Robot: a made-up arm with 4 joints. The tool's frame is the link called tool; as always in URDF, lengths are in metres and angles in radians.
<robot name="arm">
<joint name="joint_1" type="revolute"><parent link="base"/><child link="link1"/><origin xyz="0 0 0.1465" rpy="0 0 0"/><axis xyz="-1 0 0"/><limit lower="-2.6" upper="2.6" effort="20" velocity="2.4"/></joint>
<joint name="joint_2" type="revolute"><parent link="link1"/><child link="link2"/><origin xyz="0.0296 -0.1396 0.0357" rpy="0 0 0"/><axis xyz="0 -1 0"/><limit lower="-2.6" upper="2.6" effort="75" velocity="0.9"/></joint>
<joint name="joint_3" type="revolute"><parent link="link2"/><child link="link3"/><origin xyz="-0.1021 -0.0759 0.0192" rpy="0 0 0"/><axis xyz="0 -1 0"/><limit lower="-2.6" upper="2.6" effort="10" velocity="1.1"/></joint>
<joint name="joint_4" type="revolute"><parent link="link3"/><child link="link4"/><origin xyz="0.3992 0.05 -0.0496" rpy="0 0 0"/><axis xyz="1 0 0"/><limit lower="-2.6" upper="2.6" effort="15" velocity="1.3"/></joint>
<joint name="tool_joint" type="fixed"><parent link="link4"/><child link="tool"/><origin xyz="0.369 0.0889 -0.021" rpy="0 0 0"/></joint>
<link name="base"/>
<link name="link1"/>
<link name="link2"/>
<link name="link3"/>
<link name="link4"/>
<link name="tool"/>
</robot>
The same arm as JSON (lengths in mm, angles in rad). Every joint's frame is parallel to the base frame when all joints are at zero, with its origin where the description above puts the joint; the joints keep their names.
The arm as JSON. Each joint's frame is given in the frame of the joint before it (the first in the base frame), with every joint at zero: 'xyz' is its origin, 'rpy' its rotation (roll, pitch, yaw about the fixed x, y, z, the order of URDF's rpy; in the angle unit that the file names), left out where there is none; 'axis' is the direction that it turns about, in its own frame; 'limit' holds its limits. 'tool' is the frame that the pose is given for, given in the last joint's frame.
{
  "units": {
    "length": "mm",
    "angle": "rad"
  },
  "joints": [
    {
      "name": "joint_1",
      "type": "revolute",
      "origin": {
        "xyz": [
          0.0,
          0.0,
          146.5
        ]
      },
      "axis": [
        -1.0,
        0.0,
        0.0
      ],
      "limit": {
        "lower": -2.6,
        "upper": 2.6
      }
    },
    {
      "name": "joint_2",
      "type": "revolute",
      "origin": {
        "xyz": [
          29.6,
          -139.6,
          35.7
        ]
      },
      "axis": [
        0.0,
        -1.0,
        0.0
      ],
      "limit": {
        "lower": -2.6,
        "upper": 2.6
      }
    },
    {
      "name": "joint_3",
      "type": "revolute",
      "origin": {
        "xyz": [
          -102.1,
          -75.9,
          19.2
        ]
      },
      "axis": [
        0.0,
        -1.0,
        0.0
      ],
      "limit": {
        "lower": -2.6,
        "upper": 2.6
      }
    },
    {
      "name": "joint_4",
      "type": "revolute",
      "origin": {
        "xyz": [
          399.2,
          50.0,
          -49.6
        ]
      },
      "axis": [
        1.0,
        0.0,
        0.0
      ],
      "limit": {
        "lower": -2.6,
        "upper": 2.6
      }
    }
  ],
  "tool": {
    "origin": {
      "xyz": [
        369.0,
        88.9,
        -21.0
      ]
    }
  }
}

